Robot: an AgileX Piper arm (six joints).
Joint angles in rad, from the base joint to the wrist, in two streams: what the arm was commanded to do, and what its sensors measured. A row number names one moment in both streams.
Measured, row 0:
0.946, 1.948, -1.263, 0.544, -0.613, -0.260
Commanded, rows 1 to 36:
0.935, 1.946, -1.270, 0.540, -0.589, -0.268
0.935, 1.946, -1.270, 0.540, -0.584, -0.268
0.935, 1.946, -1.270, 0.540, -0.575, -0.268
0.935, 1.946, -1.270, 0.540, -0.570, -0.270
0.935, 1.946, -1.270, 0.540, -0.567, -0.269
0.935, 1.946, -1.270, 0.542, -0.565, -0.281
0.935, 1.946, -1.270, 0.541, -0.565, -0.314
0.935, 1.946, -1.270, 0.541, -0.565, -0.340
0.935, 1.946, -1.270, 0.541, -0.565, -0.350
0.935, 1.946, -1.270, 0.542, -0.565, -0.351
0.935, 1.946, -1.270, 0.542, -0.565, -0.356
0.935, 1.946, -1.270, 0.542, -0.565, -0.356
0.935, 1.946, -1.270, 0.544, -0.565, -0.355
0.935, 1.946, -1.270, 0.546, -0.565, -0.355
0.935, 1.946, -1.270, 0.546, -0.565, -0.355
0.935, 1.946, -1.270, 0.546, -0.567, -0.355
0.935, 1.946, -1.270, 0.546, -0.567, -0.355
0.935, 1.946, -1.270, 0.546, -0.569, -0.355
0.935, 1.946, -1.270, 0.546, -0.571, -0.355
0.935, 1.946, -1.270, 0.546, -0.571, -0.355
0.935, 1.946, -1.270, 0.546, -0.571, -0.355
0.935, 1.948, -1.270, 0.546, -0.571, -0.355
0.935, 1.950, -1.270, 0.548, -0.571, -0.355
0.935, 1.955, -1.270, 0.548, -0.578, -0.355
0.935, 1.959, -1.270, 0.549, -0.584, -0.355
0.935, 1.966, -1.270, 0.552, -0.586, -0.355
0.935, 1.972, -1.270, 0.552, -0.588, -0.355
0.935, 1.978, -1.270, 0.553, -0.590, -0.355
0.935, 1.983, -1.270, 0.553, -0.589, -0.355
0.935, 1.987, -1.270, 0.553, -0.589, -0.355
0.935, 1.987, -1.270, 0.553, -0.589, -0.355
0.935, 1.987, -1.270, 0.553, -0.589, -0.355
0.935, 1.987, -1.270, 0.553, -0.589, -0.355
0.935, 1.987, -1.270, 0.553, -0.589, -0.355
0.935, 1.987, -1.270, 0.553, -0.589, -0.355
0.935, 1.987, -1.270, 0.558, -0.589, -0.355
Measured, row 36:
0.946, 1.991, -1.263, 0.546, -0.576, -0.346
